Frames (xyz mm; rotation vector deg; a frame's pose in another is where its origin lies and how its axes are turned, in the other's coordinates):
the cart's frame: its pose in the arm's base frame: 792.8 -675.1 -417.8 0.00 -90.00 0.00
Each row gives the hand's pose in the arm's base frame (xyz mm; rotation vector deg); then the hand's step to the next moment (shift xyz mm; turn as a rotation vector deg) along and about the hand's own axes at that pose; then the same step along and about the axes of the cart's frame.
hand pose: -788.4 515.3 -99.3 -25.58 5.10 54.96
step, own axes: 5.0 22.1 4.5 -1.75 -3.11 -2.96
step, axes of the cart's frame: -4.5 16.5 15.5 -1.19 -4.08 -1.86
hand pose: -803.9 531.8 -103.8 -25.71 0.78 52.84
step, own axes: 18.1 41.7 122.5 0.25 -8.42 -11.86
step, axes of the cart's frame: 92.2 82.0 42.9 -7.71 -8.68 -8.76
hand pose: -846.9 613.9 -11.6 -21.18 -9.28 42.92
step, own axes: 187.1 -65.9 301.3 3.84 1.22 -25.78
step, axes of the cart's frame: 305.9 166.1 -94.8 -24.22 -3.48 -9.05
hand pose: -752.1 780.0 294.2 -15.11 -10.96 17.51
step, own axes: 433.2 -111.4 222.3 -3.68 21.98 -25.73
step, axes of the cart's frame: 305.3 86.6 -385.7 -31.16 13.22 3.62
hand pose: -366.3 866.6 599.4 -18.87 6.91 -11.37
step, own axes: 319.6 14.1 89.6 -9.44 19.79 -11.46
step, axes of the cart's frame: 52.3 -27.3 -326.9 -16.54 16.82 7.47
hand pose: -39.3 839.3 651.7 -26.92 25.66 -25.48
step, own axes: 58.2 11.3 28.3 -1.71 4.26 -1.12
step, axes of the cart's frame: -0.9 -10.8 -64.8 -2.58 3.90 0.67
